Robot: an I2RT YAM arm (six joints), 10 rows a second.
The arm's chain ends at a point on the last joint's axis. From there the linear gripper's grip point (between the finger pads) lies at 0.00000 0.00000 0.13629 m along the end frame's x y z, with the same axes.
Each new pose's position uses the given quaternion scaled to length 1; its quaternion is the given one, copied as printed.
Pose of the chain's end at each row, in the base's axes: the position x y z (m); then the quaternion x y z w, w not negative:
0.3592 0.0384 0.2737 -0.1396 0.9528 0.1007 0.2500
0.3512 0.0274 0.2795 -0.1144 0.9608 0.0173 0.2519
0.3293 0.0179 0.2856 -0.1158 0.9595 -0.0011 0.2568
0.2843 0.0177 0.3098 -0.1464 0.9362 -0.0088 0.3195
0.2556 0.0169 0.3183 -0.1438 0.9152 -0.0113 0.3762
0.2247 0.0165 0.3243 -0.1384 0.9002 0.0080 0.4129
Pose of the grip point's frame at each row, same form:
0.4203 0.0741 0.1572 -0.1396 0.9528 0.1007 0.2500
0.4166 0.0398 0.1606 -0.1144 0.9608 0.0173 0.2519
0.3965 0.0257 0.1673 -0.1158 0.9595 -0.0011 0.2568
0.3662 0.0282 0.2014 -0.1464 0.9362 -0.0088 0.3195
0.3499 0.0288 0.2206 -0.1438 0.9152 -0.0113 0.3762
0.3257 0.0340 0.2345 -0.1384 0.9002 0.0080 0.4129

